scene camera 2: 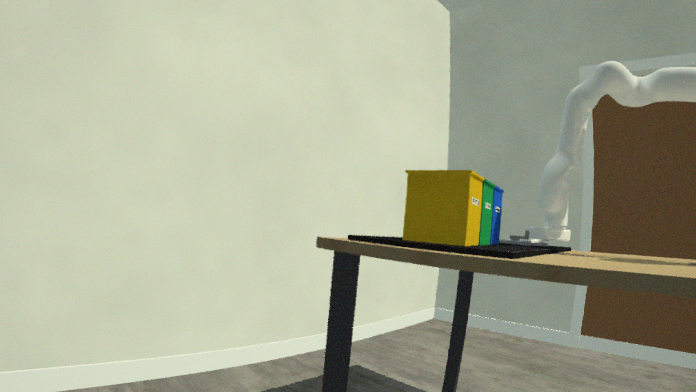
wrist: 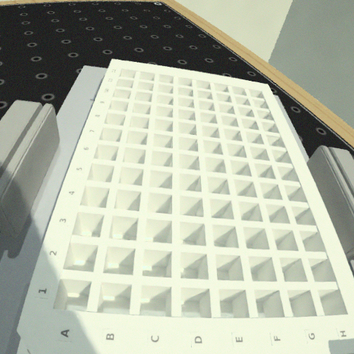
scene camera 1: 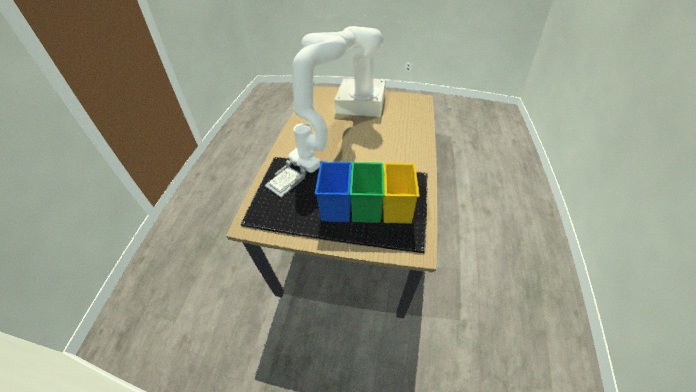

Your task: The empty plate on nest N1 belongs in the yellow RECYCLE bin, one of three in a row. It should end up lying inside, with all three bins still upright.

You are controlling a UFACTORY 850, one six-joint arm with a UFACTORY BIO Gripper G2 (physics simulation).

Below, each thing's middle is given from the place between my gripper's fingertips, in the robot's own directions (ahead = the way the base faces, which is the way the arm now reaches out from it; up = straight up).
The white plate [wrist: 187,212] is 1 cm behind my hand. The rest, counted from my hand: blue bin [scene camera 1: 333,184] (11 cm ahead, 28 cm to the left, 7 cm above); green bin [scene camera 1: 367,179] (10 cm ahead, 41 cm to the left, 7 cm above); yellow bin [scene camera 2: 442,206] (10 cm ahead, 54 cm to the left, 7 cm above).
